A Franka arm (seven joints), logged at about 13 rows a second.
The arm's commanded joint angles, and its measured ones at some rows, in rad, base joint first. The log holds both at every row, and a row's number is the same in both.
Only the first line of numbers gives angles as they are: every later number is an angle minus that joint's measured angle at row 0.
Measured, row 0:
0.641 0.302 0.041 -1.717 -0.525 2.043 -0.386
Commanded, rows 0 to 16:
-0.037 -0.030 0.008 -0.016 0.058 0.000 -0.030
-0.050 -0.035 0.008 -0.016 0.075 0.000 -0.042
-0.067 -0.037 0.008 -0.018 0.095 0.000 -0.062
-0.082 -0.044 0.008 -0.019 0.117 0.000 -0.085
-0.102 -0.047 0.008 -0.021 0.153 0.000 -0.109
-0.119 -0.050 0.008 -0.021 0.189 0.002 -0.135
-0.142 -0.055 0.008 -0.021 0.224 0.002 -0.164
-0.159 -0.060 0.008 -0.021 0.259 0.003 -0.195
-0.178 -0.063 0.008 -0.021 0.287 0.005 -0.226
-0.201 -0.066 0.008 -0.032 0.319 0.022 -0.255
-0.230 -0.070 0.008 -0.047 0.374 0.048 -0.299
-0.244 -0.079 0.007 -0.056 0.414 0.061 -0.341
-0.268 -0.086 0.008 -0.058 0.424 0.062 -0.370
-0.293 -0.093 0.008 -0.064 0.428 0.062 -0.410
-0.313 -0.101 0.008 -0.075 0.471 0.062 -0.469
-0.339 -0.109 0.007 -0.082 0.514 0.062 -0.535
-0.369 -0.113 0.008 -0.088 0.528 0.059 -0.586
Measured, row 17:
-0.317 -0.069 -0.002 -0.035 0.476 0.041 -0.488
